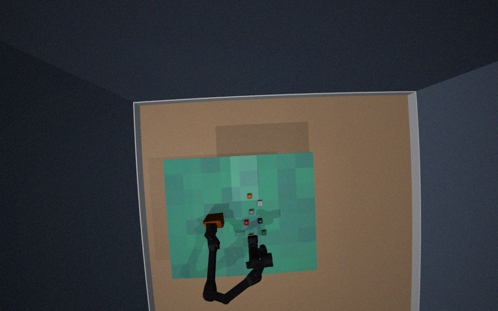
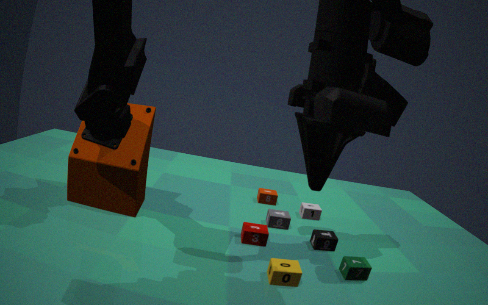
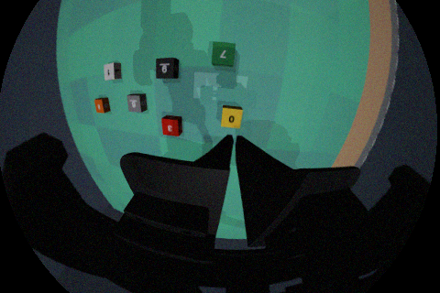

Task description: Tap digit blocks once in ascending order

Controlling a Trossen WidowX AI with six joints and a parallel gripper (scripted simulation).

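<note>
The light grey block lies 60 mm ahead of my gripper tip, 240 mm to the left of it and 100 mm below it. Also, from my gripper tip: red block (40 mm behind, 100 mm to the left, 100 mm below); then yellow block (10 mm behind, 100 mm below); then green block (90 mm ahead, 20 mm to the left, 100 mm below).
</note>
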